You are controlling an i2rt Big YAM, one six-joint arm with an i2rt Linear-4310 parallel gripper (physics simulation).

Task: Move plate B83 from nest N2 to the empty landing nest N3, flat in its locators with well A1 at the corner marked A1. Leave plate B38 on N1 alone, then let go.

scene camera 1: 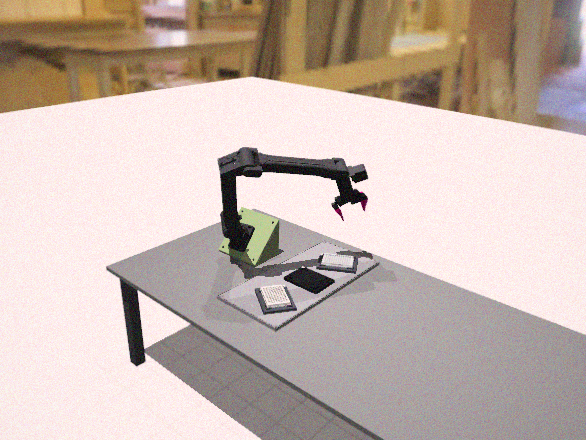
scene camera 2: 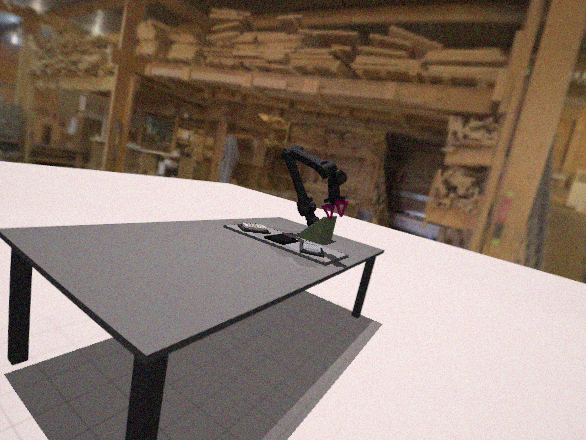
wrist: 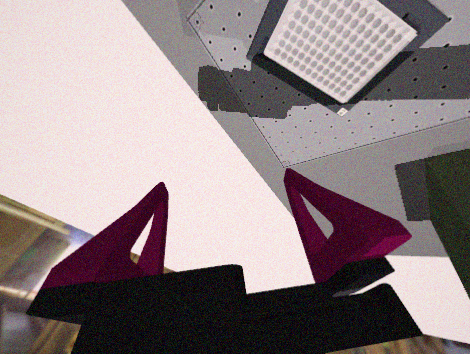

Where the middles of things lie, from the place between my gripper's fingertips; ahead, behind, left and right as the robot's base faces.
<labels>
I see the black nest [scene camera 1: 312, 281] 30 mm behind my hand, 280 mm to the right of it and 190 mm below it.
</labels>
